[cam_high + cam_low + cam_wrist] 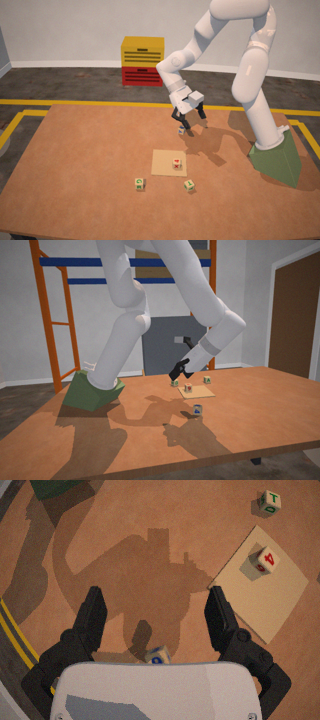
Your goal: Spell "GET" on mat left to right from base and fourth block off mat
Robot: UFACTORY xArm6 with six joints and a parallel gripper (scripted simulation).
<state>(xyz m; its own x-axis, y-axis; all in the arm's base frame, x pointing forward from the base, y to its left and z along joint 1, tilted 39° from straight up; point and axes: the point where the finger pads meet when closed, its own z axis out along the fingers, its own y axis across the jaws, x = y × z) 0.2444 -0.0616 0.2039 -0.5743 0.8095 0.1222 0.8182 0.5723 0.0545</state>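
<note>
My hand is 130 mm to the right of the red-lettered block, 110 mm above it and 100 mm short of it. Round my hand: tan mat 120 mm below, 120 mm ahead, 100 mm to the left; then e block 110 mm below, 80 mm to the right, 30 mm ahead; then t block 240 mm to the left, 110 mm below, 70 mm ahead.
</note>
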